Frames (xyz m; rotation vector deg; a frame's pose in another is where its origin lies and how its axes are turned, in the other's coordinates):
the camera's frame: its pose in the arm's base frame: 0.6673 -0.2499 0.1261 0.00 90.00 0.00
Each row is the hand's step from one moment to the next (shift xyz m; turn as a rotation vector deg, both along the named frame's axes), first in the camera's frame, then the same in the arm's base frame.
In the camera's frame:
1: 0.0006 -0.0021 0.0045 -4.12 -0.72 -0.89
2: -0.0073 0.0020 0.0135 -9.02 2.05 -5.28
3: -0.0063 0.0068 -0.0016 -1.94 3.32 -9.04
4: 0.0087 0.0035 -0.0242 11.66 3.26 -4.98
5: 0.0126 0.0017 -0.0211 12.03 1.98 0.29
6: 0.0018 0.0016 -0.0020 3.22 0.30 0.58
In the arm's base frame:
1: 0.0045 -0.0021 -0.0006 -0.89 -0.72 4.12
2: 0.0135 0.0020 0.0073 -5.28 2.05 9.02
3: -0.0016 0.0068 0.0063 -9.04 3.32 1.94
4: -0.0242 0.0035 -0.0087 -4.98 3.26 -11.66
5: -0.0211 0.0017 -0.0126 0.29 1.98 -12.03
6: -0.0020 0.0016 -0.0018 0.58 0.30 -3.22

